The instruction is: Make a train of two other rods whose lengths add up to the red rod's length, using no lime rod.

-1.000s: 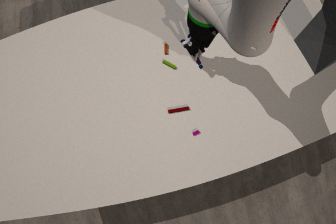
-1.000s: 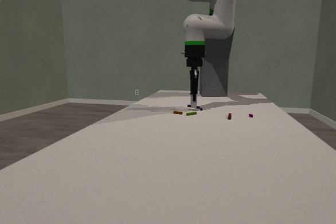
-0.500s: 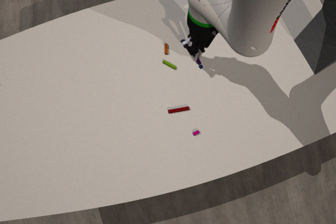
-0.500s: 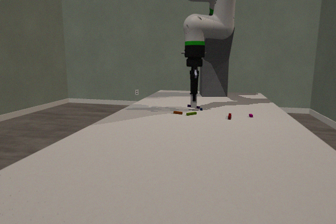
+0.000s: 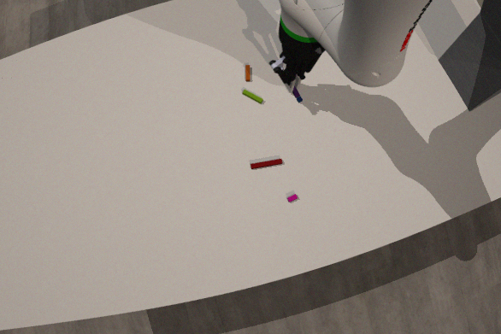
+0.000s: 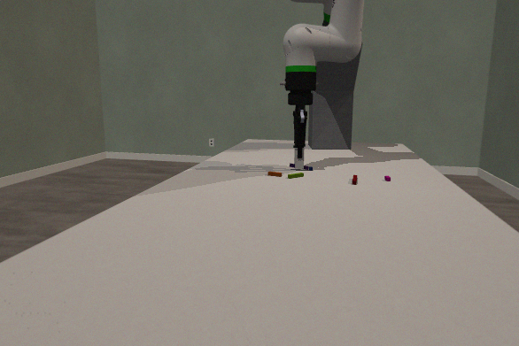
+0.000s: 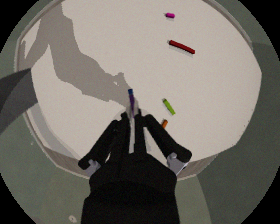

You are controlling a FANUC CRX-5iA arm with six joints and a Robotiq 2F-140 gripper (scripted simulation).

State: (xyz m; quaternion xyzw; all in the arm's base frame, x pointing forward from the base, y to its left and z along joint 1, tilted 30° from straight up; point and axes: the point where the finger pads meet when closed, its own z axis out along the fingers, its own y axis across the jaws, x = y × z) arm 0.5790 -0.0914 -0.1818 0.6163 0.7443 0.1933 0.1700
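Right now my hand is 40 mm to the right of the blue rod, 40 mm above it and 10 mm past it. Round my hand: purple rod (30 mm below); then lime rod (100 mm ahead, 40 mm below); then orange rod (90 mm ahead, 60 mm to the right, 40 mm below).
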